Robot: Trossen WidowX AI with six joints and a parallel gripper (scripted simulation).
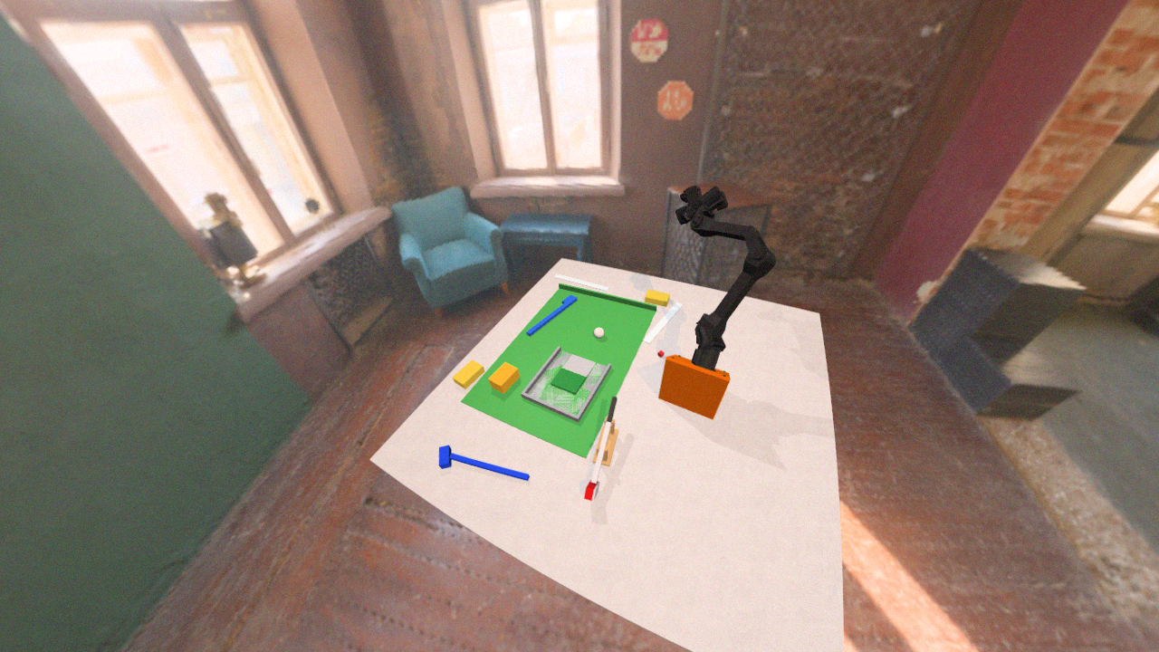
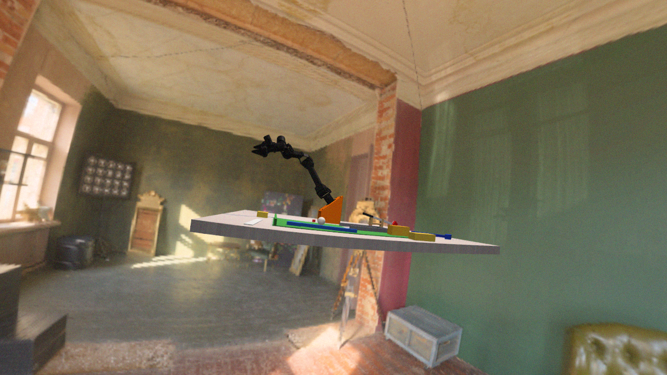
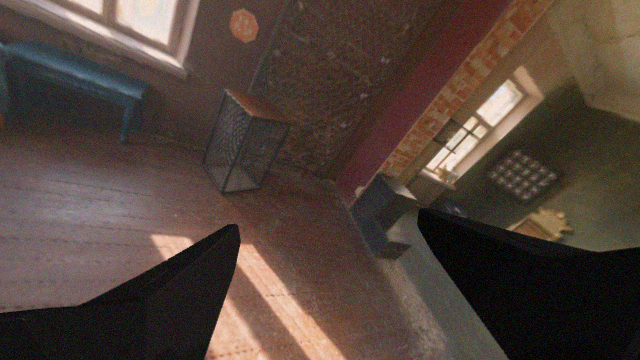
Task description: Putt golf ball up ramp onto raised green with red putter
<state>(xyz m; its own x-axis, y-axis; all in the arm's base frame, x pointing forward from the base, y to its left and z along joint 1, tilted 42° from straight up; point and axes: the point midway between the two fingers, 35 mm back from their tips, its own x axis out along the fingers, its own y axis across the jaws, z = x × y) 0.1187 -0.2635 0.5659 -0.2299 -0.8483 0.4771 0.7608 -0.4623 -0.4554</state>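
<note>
The small red ball is 45 cm to the left of my gripper tip, 40 cm below it and 7 cm ahead of it. Also, from my gripper tip: white golf ball: 42 cm to the left, 39 cm below, 32 cm ahead; blue putter: 104 cm to the left, 49 cm ahead, 40 cm below.
</note>
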